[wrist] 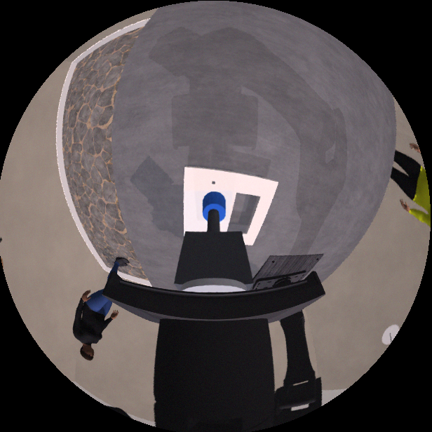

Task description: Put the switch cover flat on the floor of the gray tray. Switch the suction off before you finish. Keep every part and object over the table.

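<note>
My suction gripper [214, 200], with its blue cup, is near the middle of the wrist view. It is shut on the switch cover [195, 182], a white plate with a rectangular opening to the right of the cup and a small hole above it. The cover hangs above the gray table surface, with dark shadows around it. The cup and the black wrist hide part of its middle and lower side. The gray tray does not show in this view.
The table [280, 60] has its left edge beside a stone-patterned area [90, 115]. A dark plate with small holes [290, 266] shows at the lower right, partly behind the black wrist bracket. Human figures stand beyond the table at lower left [92, 320] and right [422, 192].
</note>
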